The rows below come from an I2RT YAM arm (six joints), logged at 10 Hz.
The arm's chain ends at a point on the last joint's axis. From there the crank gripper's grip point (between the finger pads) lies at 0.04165 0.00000 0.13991 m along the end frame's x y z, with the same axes.
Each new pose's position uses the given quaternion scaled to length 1; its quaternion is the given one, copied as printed.
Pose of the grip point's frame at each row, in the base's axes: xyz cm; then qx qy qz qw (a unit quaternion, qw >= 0):
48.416, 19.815, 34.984, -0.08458, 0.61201, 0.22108, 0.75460
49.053, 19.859, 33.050, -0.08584, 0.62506, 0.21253, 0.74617
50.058, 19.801, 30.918, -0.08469, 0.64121, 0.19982, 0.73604
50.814, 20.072, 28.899, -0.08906, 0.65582, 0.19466, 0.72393
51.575, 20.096, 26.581, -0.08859, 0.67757, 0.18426, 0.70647
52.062, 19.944, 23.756, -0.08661, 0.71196, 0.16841, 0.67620
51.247, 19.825, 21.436, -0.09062, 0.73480, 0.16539, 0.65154
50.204, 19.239, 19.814, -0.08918, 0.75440, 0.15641, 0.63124
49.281, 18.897, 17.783, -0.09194, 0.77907, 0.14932, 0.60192
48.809, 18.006, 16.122, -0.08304, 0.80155, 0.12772, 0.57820
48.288, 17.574, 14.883, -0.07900, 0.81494, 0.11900, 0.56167
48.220, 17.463, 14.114, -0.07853, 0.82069, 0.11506, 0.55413
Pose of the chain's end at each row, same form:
35.379, 13.285, 35.677, -0.08458, 0.61201, 0.22108, 0.75460
35.979, 13.475, 34.235, -0.08584, 0.62506, 0.21253, 0.74617
36.918, 13.699, 32.705, -0.08469, 0.64121, 0.19982, 0.73604
37.748, 14.008, 31.264, -0.08906, 0.65582, 0.19466, 0.72393
38.579, 14.267, 29.780, -0.08859, 0.67757, 0.18426, 0.70647
39.292, 14.515, 28.290, -0.08661, 0.71196, 0.16841, 0.67620
38.830, 14.429, 26.896, -0.09062, 0.73480, 0.16539, 0.65154
38.049, 14.100, 26.054, -0.08918, 0.75440, 0.15641, 0.63124
37.620, 13.941, 25.033, -0.09194, 0.77907, 0.14932, 0.60192
37.460, 13.737, 24.251, -0.08304, 0.80155, 0.12772, 0.57820
37.228, 13.598, 23.541, -0.07900, 0.81494, 0.11900, 0.56167
37.303, 13.609, 23.006, -0.07853, 0.82069, 0.11506, 0.55413

